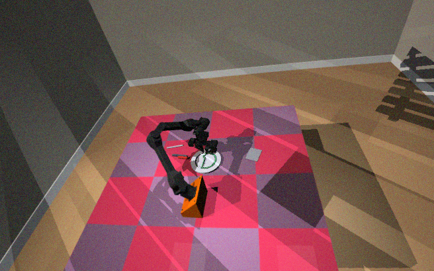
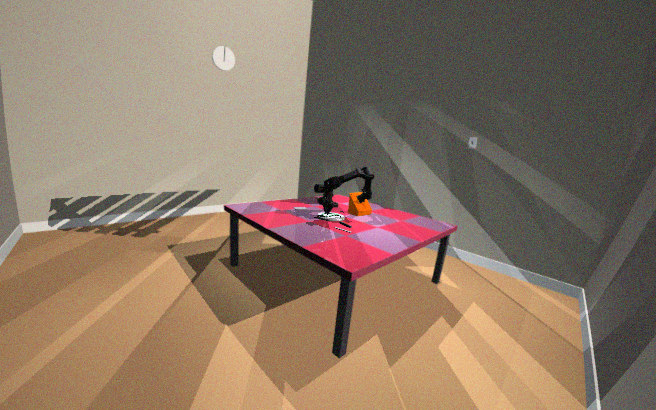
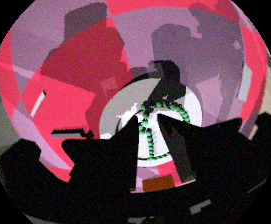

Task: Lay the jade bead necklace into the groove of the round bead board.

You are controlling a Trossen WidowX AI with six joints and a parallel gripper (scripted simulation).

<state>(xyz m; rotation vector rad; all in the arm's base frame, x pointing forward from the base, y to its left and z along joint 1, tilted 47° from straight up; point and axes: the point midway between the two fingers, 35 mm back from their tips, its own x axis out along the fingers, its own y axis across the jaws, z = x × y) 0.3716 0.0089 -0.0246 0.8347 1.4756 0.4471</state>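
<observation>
The round white bead board lies 50 mm behind my gripper tip and 20 mm below it. The rest, counted from my gripper tip: red-handled tool (170 mm to the left, 20 mm below, 10 mm behind); flat grey pad (310 mm to the right, 30 mm below, 20 mm behind); thin white rod (240 mm to the left, 100 mm ahead, 30 mm below).
</observation>
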